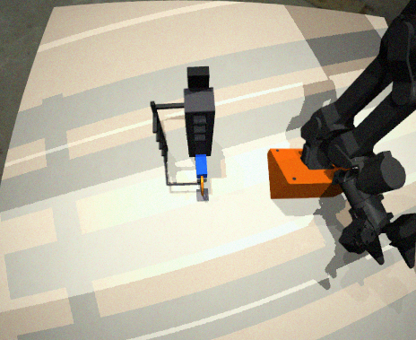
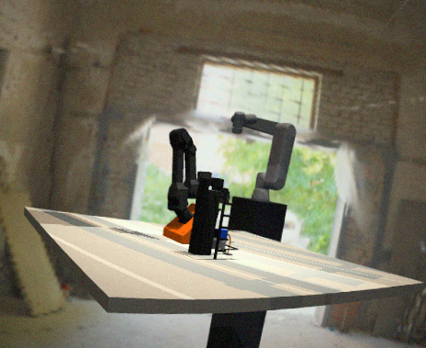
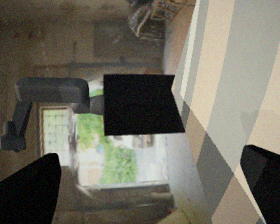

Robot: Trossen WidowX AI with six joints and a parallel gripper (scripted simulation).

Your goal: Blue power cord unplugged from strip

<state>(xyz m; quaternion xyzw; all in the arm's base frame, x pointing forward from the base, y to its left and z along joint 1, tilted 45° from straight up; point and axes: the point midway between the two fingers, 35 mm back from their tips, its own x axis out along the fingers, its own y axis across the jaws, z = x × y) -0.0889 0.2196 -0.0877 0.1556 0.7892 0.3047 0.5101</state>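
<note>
The blue plug is 380 mm ahead of my gripper tip, 270 mm to the right of it and 90 mm below it.
</note>
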